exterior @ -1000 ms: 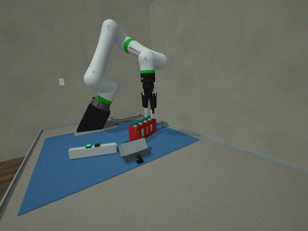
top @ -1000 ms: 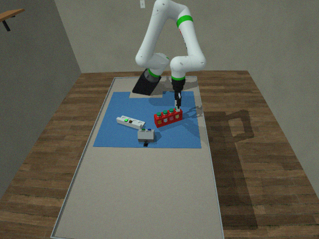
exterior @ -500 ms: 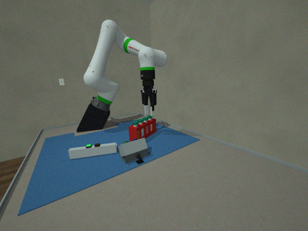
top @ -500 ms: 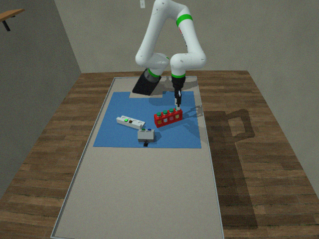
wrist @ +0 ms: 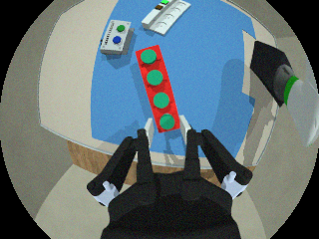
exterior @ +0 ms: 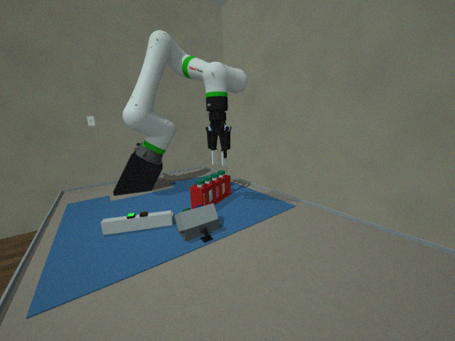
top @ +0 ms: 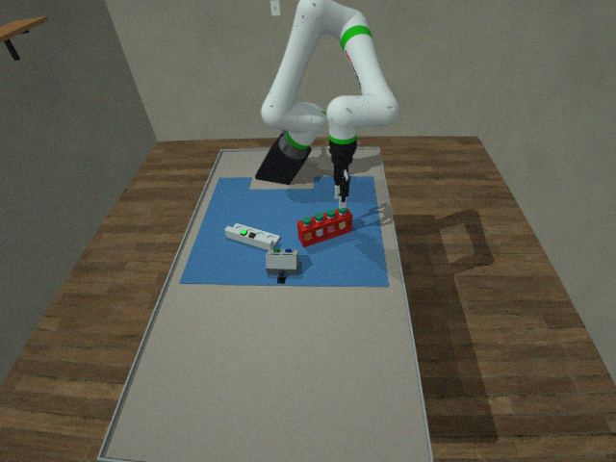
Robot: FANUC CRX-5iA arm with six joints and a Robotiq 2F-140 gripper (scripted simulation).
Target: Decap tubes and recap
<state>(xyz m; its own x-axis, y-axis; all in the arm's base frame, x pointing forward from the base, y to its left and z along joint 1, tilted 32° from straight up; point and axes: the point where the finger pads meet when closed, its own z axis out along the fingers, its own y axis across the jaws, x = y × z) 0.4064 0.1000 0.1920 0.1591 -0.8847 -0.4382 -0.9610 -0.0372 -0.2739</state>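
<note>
Now: the green key 15 cm ahead of my hand, 26 cm to the right of it and 12 cm below it. The rest, counted from my hand: grey key desk: 17 cm ahead, 24 cm to the right, 13 cm below; blue key: 16 cm ahead, 22 cm to the right, 12 cm below.
</note>
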